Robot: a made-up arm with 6 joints. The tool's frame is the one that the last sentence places. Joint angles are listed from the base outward.
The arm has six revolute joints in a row. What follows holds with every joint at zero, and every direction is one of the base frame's. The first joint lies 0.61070 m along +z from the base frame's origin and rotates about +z. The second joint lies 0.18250 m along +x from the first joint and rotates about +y. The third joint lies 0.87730 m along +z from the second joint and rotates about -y. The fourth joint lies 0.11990 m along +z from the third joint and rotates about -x. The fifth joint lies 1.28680 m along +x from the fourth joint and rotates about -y. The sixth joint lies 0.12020 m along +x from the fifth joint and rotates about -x. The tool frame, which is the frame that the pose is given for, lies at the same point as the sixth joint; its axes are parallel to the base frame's.
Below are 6 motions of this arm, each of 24 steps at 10 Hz.
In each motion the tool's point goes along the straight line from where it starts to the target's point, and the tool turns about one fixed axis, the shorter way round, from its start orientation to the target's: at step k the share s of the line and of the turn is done. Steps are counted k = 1, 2, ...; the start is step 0. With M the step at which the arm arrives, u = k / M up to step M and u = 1 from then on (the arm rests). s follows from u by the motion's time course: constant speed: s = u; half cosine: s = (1 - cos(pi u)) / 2; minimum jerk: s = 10 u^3 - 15 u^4 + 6 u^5.
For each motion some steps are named. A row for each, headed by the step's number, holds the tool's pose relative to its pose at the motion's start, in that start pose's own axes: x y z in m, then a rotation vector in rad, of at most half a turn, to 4 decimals.
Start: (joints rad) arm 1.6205 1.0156 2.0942 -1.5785 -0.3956 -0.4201
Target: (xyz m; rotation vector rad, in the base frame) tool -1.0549 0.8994 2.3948 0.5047 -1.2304 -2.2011
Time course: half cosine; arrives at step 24
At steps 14, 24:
14: 0.1053 0.0232 -0.6841 0.2569 0.9791 -0.1603
24: 0.1673 0.0368 -1.0868 0.4082 1.5556 -0.2547

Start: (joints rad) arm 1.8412 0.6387 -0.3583 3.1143 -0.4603 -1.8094
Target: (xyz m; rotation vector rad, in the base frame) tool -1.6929 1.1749 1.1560 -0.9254 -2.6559 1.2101
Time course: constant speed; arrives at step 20
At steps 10, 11, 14, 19, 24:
10: -0.2529 -0.2043 0.7349 -0.6102 -0.3011 -0.2722
11: -0.2781 -0.2248 0.8084 -0.6712 -0.3312 -0.2994
14: -0.3540 -0.2861 1.0289 -0.8542 -0.4215 -0.3811
19: -0.4804 -0.3883 1.3963 -1.1593 -0.5721 -0.5172
24: -0.5057 -0.4087 1.4698 -1.2204 -0.6022 -0.5444

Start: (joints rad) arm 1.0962 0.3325 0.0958 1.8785 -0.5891 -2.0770
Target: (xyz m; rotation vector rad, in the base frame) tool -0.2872 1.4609 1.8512 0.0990 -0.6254 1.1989
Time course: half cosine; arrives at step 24
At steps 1, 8, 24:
1: -0.0048 0.0023 0.0022 -0.0008 -0.0025 0.0031
8: -0.2798 0.1352 0.1259 -0.0478 -0.1478 0.1792
24: -1.1191 0.5408 0.5035 -0.1912 -0.5913 0.7167

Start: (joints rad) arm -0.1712 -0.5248 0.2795 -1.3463 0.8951 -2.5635
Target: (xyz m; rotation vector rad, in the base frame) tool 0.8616 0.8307 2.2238 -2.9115 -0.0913 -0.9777
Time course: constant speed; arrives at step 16
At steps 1, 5, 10, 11, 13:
1: -0.0559 -0.0210 0.0324 -0.0346 -0.0497 -0.0486
5: -0.2796 -0.1049 0.1619 -0.1731 -0.2487 -0.2431
10: -0.5593 -0.2098 0.3239 -0.3463 -0.4973 -0.4862
11: -0.6152 -0.2308 0.3563 -0.3809 -0.5471 -0.5349
13: -0.7271 -0.2728 0.4211 -0.4502 -0.6465 -0.6321

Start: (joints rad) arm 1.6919 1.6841 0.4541 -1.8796 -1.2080 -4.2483
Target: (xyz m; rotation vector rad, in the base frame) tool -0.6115 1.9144 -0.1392 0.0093 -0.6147 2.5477
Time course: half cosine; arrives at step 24
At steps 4, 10, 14, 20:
4: 0.0157 0.0198 0.0392 -0.0792 -0.0281 -0.0112
10: 0.0871 0.1096 0.2167 -0.4379 -0.1555 -0.0618
14: 0.1480 0.1862 0.3681 -0.7438 -0.2641 -0.1049
20: 0.2194 0.2761 0.5456 -1.1026 -0.3915 -0.1555

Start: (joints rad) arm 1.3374 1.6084 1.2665 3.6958 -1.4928 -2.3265
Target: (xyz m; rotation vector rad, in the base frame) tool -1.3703 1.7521 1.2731 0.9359 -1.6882 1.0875
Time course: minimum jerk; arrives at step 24
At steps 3, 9, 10, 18, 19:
3: 0.0200 -0.0029 0.0278 0.0084 -0.0066 -0.0080
9: 0.3425 -0.0497 0.4773 0.1437 -0.1129 -0.1367
10: 0.4314 -0.0626 0.6012 0.1810 -0.1422 -0.1722
18: 1.1158 -0.1618 1.5549 0.4681 -0.3678 -0.4454
19: 1.1644 -0.1688 1.6225 0.4885 -0.3838 -0.4647

